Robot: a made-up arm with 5 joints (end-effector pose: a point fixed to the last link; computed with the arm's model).
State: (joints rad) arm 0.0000 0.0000 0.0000 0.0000 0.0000
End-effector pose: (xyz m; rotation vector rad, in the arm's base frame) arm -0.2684 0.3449 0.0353 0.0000 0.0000 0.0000
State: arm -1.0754 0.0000 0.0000 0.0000 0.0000
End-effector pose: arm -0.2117 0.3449 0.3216 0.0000 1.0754 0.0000
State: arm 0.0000 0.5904 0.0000 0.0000 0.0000
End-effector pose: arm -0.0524 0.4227 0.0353 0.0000 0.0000 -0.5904
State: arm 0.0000 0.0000 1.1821 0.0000 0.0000
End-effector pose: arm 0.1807 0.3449 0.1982 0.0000 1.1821 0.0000
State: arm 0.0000 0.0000 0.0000 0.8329 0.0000
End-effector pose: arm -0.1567 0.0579 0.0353 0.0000 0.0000 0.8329
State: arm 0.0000 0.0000 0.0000 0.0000 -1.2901
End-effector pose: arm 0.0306 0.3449 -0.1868 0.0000 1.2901 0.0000
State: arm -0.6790 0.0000 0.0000 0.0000 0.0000
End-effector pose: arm -0.2689 0.3449 0.2251 0.0000 0.6790 0.0000
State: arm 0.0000 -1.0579 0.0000 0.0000 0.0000
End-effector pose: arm -0.4238 -0.0218 0.0353 0.0000 0.0000 1.0579
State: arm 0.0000 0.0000 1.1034 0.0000 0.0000
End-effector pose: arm 0.1477 0.3449 0.2050 0.0000 1.1034 0.0000
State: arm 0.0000 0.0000 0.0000 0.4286 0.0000
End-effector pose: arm -0.2411 0.1853 0.0353 0.0000 0.0000 0.4286
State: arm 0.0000 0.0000 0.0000 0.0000 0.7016
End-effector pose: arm -0.4679 0.3449 -0.0391 0.0000 -0.7016 0.0000
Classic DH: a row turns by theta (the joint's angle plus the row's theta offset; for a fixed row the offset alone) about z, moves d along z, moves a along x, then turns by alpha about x. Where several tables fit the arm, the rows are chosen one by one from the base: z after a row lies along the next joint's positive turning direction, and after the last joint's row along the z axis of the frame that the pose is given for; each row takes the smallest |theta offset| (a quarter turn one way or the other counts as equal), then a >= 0, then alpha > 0; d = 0 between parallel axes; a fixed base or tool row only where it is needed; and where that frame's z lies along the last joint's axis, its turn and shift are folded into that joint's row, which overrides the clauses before.
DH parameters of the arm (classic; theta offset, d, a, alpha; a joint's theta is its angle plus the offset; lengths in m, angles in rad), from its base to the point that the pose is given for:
base (fixed): 0 0.1309 0 1.5708
joint 1: 0 -0.0286 -0.0324 1.5708
joint 2: 0 0.3488 0.1099 1.5708
joint 3: 0 0.2991 0.0344 1.5708
joint 4: 0 -0.0566 -0.3784 1.5708
joint 5: 0 -0.0172 -0.0019 -1.5708
tool (fixed): 0 0.3098 0 0

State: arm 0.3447 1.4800 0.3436 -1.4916 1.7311
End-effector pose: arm 1.0481 0.0468 0.0296 -1.7654 0.0416 -2.1208
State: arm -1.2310 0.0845 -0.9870 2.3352 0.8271
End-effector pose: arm 0.1586 -0.1415 -0.0053 1.1417 -0.2215 1.9924
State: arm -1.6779 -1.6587 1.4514 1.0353 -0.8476
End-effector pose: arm -0.2490 0.2638 0.3940 -0.2553 -0.8272 -1.7729
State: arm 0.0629 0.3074 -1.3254 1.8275 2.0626
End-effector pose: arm 0.2161 -0.3970 -0.0770 0.5145 -1.9982 2.3192
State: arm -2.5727 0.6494 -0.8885 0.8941 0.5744
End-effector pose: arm 0.0014 0.0864 0.6913 0.2432 1.2859 0.6558
